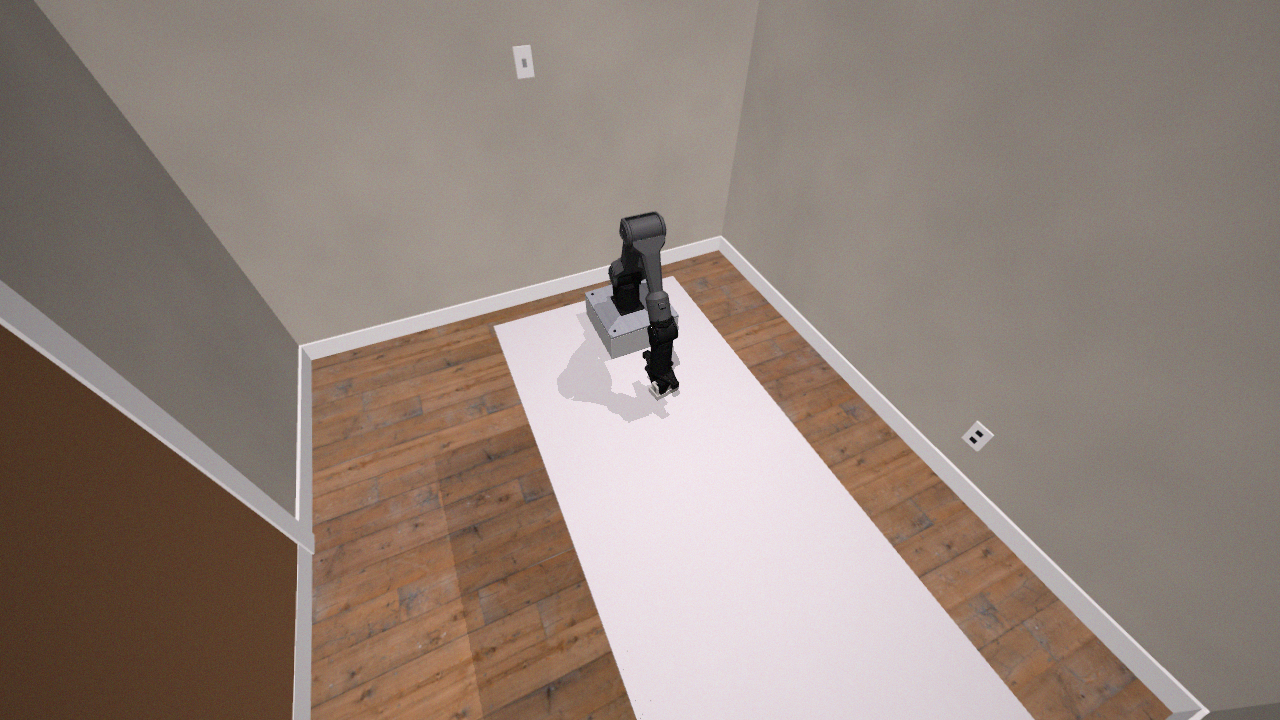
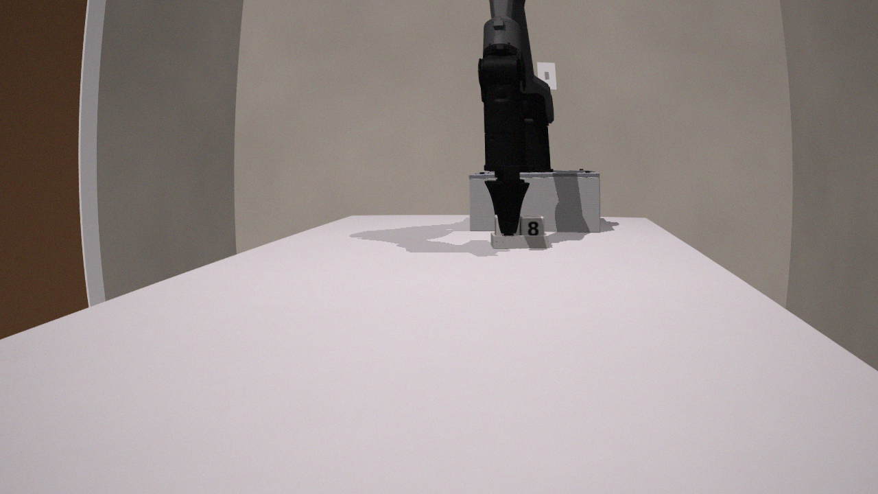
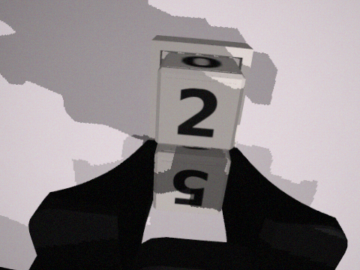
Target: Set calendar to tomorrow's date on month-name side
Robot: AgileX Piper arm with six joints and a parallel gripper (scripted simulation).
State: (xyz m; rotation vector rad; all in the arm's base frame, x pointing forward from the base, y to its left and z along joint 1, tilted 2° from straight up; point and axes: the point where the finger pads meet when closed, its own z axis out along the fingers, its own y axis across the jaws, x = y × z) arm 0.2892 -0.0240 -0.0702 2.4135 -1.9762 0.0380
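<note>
Now: the grey calendar tray 2 cm to the left of my hand and 2 cm below it.
</note>
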